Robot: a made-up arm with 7 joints. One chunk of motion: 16 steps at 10 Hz.
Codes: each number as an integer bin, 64 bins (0 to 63) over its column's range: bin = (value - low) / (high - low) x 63, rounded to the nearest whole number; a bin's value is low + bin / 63 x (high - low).
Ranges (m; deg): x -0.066..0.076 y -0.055..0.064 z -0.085..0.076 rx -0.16..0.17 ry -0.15..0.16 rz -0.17..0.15
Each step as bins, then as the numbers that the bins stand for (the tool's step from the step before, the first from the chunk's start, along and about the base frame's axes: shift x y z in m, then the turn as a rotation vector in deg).
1 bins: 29 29 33 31 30 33
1 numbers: -0.00063 -0.00022 -0.00067 0.002 -0.002 -0.002
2 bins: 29 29 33 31 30 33
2 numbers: -0.00063 -0.00022 -0.00067 0.002 -0.002 -0.002
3 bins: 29 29 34 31 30 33
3 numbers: -0.00063 -0.00022 0.00189 0.002 -0.002 -0.002
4 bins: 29 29 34 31 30 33
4 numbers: -0.00063 -0.00022 0.00189 0.002 -0.002 -0.002
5 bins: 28 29 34 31 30 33
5 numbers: -0.00289 -0.00022 0.00189 0.002 -0.002 -0.002
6 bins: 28 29 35 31 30 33
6 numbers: -0.00289 -0.00022 0.00444 0.002 -0.002 -0.002
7 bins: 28 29 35 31 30 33
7 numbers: -0.00289 -0.00022 0.00444 0.002 -0.002 -0.002
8 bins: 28 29 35 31 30 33
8 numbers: -0.00289 -0.00022 0.00444 0.002 -0.002 -0.002
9 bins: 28 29 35 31 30 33
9 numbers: -0.00289 -0.00022 0.00444 0.002 -0.002 -0.002
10 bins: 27 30 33 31 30 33
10 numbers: -0.00514 0.00167 -0.00067 0.002 -0.002 -0.002
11 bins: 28 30 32 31 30 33
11 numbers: -0.00289 0.00167 -0.00322 0.002 -0.002 -0.002
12 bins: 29 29 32 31 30 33
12 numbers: -0.00063 -0.00022 -0.00322 0.002 -0.002 -0.002
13 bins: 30 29 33 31 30 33
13 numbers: 0.00162 -0.00022 -0.00067 0.002 -0.002 -0.002
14 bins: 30 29 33 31 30 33
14 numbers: 0.00162 -0.00022 -0.00067 0.002 -0.002 -0.002
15 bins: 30 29 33 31 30 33
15 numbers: 0.00162 -0.00022 -0.00067 0.002 -0.002 -0.002
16 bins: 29 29 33 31 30 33
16 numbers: -0.00063 -0.00022 -0.00067 0.002 -0.002 -0.002
